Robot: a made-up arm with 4 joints.
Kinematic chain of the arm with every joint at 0, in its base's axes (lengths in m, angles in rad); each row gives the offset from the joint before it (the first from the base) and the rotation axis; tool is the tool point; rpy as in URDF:
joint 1: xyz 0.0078 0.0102 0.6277 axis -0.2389 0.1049 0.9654
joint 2: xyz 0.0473 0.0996 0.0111 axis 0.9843 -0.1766 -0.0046
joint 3: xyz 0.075 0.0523 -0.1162 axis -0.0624 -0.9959 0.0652
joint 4: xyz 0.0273 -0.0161 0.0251 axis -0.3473 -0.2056 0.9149
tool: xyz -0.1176 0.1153 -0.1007 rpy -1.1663 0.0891 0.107
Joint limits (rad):
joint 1: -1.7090..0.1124
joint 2: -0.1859..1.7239
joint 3: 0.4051..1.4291
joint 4: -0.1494..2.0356
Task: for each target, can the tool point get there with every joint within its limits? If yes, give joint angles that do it. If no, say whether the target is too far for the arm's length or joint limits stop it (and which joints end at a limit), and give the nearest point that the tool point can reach.
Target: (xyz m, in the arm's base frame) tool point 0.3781 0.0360 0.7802
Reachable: yes | joints -1.0981 1.2650 0.9153 0.1374
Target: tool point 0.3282 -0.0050 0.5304
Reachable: yes | joints -0.8510 1.1441 0.6345 1.8245
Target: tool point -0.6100 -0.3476 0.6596
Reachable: no: too far | nearest point -0.0175 -0.1925 0.5481 | short by 0.623 m
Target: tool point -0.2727 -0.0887 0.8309
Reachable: no: joint limits stop it (at a limit: joint 1, joint 2, joint 3, joint 4) | nearest point -0.0175 -0.1925 0.5481 | short by 0.395 m
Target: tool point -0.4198 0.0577 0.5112
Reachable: no: joint limits stop it (at a limit: joint 1, joint 2, joint 3) | nearest point 0.0013 -0.1487 0.4428 | short by 0.474 m
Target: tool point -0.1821 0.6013 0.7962
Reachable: no: too far | nearest point 0.0556 0.3683 0.7206 | short by 0.341 m
